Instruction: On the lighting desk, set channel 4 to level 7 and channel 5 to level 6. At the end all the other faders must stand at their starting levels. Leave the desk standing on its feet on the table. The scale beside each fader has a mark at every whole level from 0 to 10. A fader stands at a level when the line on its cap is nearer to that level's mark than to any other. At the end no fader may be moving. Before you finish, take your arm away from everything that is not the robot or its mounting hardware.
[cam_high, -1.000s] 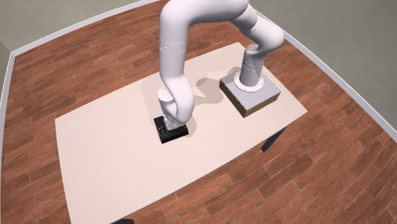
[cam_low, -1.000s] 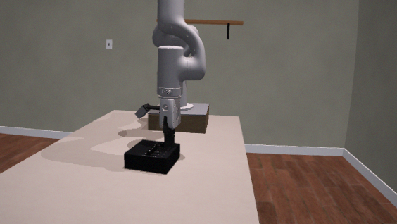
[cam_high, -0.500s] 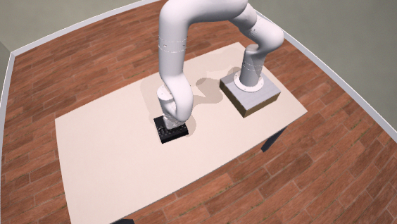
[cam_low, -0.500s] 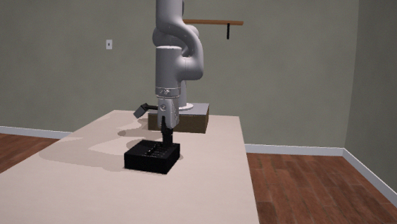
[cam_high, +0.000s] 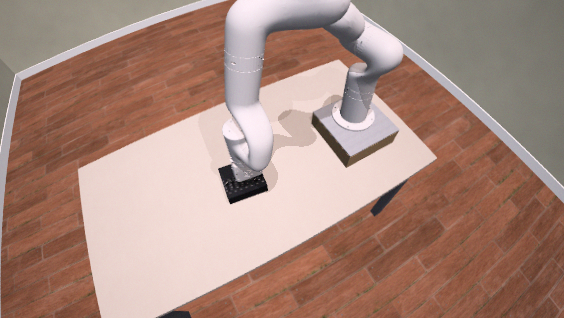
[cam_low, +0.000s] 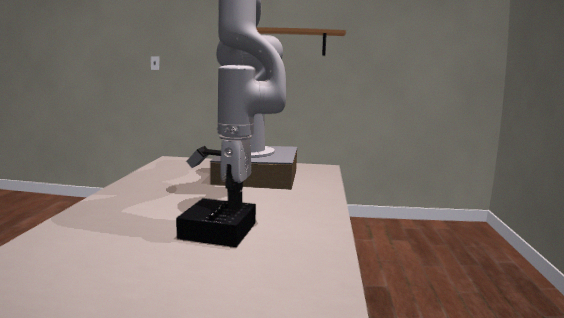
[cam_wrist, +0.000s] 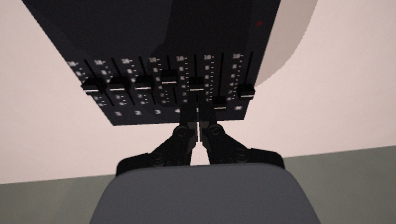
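My gripper is now 20 mm to the left of the channel 5 cap and 10 mm above it. Round my hand: channel 6 cap: 20 mm behind, 10 mm below; then channel 4 cap: 20 mm ahead, 30 mm to the right, 10 mm below.
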